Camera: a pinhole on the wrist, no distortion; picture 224 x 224 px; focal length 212.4 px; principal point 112.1 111.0 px. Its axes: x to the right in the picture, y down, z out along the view. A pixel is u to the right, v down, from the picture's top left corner.
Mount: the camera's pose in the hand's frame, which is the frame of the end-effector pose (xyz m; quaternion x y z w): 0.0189 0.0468 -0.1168 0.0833 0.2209 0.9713 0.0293
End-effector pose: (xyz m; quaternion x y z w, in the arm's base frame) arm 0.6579 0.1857 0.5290 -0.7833 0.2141 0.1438 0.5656
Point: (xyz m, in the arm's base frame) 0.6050 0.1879 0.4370
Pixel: 181 132
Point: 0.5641 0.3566 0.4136
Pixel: 205 180
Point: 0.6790 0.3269 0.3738
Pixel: 113 184
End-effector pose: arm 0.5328 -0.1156 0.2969 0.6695 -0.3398 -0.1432 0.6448
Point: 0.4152 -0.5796 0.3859
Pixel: 61 187
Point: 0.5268 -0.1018 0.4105
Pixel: 158 79
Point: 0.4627 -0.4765 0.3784
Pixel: 56 190
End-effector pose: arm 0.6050 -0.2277 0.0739 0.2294 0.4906 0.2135 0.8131
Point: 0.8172 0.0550 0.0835
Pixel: 7 90
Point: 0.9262 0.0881 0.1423
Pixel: 35 99
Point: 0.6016 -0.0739 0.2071
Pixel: 181 25
